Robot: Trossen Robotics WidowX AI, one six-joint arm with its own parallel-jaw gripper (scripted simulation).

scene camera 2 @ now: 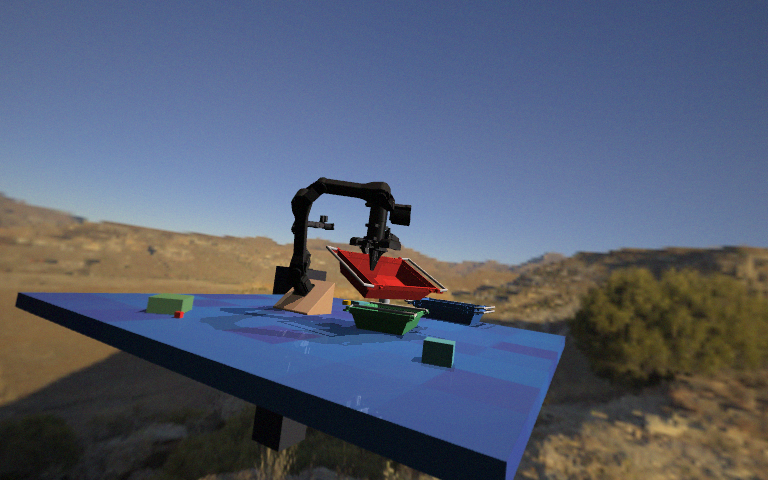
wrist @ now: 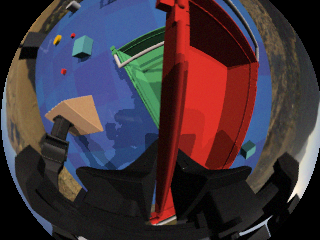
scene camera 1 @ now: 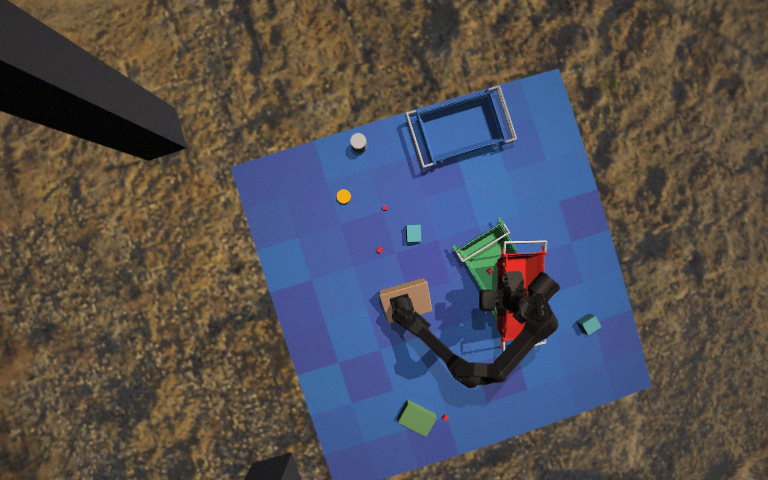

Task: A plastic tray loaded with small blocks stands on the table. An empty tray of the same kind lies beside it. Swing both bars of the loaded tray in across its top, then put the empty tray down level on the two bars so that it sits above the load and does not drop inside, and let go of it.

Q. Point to a red tray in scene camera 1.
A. At 530, 264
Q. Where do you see a green block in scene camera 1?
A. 418, 419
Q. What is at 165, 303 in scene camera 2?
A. A green block.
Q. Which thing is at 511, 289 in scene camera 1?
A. My gripper.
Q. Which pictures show my gripper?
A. Scene camera 2, the wrist view and scene camera 1: all of them.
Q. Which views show the red tray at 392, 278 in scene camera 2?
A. Scene camera 2, the wrist view and scene camera 1: all of them.
